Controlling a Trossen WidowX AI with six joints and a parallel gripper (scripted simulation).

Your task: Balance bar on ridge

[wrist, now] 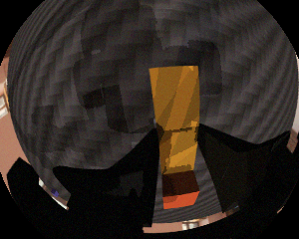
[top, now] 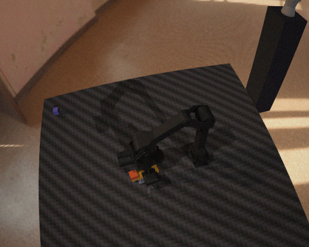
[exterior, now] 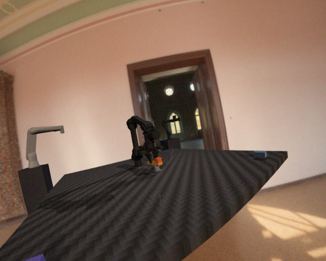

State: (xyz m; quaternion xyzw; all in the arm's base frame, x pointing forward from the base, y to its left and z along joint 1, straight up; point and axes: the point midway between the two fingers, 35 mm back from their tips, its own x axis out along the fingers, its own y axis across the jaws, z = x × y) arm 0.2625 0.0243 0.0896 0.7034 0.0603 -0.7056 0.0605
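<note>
Right now my gripper tip is 3 cm short of the ridge and 1 cm above it. From my gripper tip the other things lie so: small purple cube: 48 cm ahead, 52 cm to the right, 4 cm below; bar: 4 cm ahead, 1 cm to the left, 1 cm above; blue-grey block: 48 cm ahead, 48 cm to the left, 4 cm below.
</note>
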